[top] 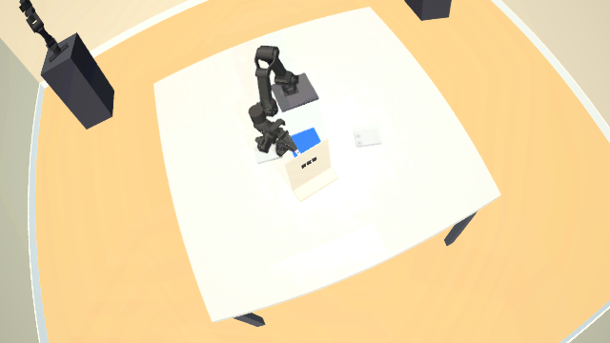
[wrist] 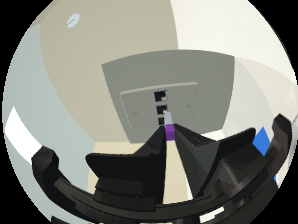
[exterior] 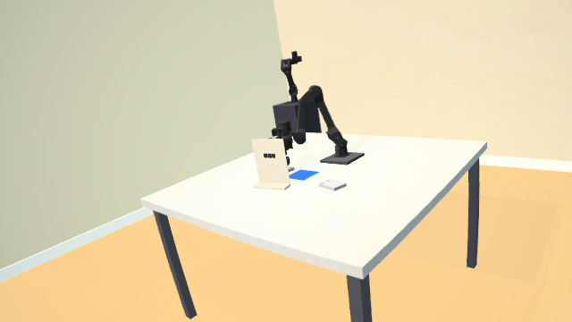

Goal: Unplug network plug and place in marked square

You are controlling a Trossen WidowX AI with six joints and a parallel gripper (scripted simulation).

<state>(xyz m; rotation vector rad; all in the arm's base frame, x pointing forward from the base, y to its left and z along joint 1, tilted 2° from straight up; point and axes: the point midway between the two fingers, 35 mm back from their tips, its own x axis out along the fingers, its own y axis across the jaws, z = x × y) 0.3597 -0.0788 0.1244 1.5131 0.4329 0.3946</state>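
The blue marked square lies 140 mm below my gripper tip, 100 mm behind it and 50 mm to the left of it. From my gripper tip the other things lie so: purple plug: 10 mm ahead; beige upright panel: 60 mm ahead, 40 mm below, 30 mm to the left.
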